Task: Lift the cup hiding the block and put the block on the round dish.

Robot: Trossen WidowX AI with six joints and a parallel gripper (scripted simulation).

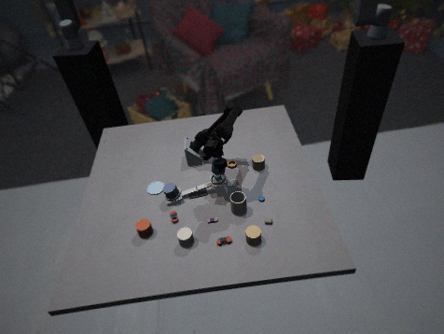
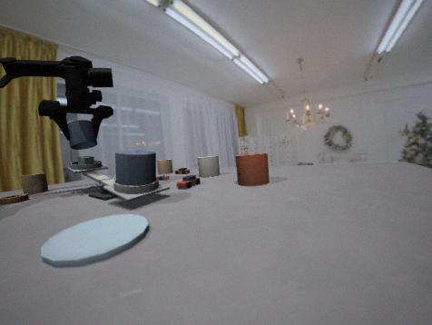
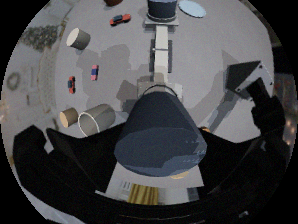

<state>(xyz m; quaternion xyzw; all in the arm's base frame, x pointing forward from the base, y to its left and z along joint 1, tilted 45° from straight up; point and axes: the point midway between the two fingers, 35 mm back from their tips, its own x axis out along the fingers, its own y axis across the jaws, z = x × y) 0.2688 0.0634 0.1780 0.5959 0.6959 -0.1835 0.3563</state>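
Right now my gripper tip is 10 mm to the left of the block and 70 mm above it. The rest, counted from my gripper tip: pale blue round dish 10 mm behind, 380 mm to the right, 150 mm below; then small balance 40 mm ahead, 130 mm to the right, 110 mm below; then blue cup 80 mm ahead, 280 mm to the right, 90 mm below.
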